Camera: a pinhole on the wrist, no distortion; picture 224 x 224 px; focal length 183.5 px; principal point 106.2 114.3 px. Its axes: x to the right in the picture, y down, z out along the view. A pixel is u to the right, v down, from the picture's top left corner.
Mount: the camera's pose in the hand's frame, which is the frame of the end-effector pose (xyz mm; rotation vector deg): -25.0 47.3 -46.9 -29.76 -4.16 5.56
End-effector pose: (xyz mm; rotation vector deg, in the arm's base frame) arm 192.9 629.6 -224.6 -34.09 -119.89 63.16
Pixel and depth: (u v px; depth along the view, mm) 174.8 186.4 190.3
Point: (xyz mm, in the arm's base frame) 131.9 714.4 -429.8
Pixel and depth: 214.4 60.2 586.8
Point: -393.2 636.5 -540.9
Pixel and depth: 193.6 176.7 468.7
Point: -82.7 806.0 -660.8
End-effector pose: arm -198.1 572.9 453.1 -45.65 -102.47 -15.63
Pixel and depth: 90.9 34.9 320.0
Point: -358.5 769.2 262.5
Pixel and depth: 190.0 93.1 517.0
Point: -382.8 1082.3 386.7
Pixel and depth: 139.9 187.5 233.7
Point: -122.5 813.8 353.5
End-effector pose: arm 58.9 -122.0 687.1 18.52 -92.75 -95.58
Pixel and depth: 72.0 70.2 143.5
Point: 68.6 -2.3 760.9
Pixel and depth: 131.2 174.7 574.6
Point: 5.6 207.2 1207.0
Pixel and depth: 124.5 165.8 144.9
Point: 92.0 -43.6 832.3
